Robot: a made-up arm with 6 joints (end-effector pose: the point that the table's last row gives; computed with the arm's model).
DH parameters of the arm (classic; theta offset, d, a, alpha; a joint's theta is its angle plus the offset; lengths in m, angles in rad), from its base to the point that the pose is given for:
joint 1: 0 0.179 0 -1.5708
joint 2: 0.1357 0 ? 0
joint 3: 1.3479 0 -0.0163 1.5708
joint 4: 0 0.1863 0 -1.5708
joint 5: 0 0 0.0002 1.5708
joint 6: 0 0.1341 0 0
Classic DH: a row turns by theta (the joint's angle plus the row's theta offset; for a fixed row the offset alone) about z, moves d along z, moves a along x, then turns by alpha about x.
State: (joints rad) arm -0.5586 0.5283 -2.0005 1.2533 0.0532 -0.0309
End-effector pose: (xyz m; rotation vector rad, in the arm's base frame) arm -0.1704 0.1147 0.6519 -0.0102 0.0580 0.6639
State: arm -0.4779 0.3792 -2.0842 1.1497 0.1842 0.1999
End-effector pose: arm -0.2483 0.1541 0.6099 -0.2241 0.0448 0.8495
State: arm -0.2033 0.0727 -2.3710 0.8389 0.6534 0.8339
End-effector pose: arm -0.4078 0.1461 0.4589 -0.5927 0.1546 1.2350
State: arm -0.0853 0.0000 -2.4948 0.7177 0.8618 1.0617
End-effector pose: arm -0.4376 0.1047 0.4089 -0.6074 0.2090 1.3707
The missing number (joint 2, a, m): -0.2476
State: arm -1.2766 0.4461 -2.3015 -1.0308 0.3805 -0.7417
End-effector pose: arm -0.1312 0.2852 0.6080 0.5267 -0.1326 -2.9409
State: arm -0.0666 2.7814 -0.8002 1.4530 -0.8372 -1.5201
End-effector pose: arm 0.1732 -0.1106 -0.0367 0.1898 -2.6480 1.1380
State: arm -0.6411 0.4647 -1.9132 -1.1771 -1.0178 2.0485
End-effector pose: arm -0.1416 0.2371 0.5777 -0.9307 0.3847 0.2270
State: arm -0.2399 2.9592 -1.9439 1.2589 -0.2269 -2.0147
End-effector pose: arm 0.4379 -0.1365 -0.0479 -0.5559 2.4691 -0.6933
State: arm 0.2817 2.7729 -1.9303 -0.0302 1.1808 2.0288
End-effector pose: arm 0.3273 0.0908 -0.0048 -2.2634 -1.9281 0.5181
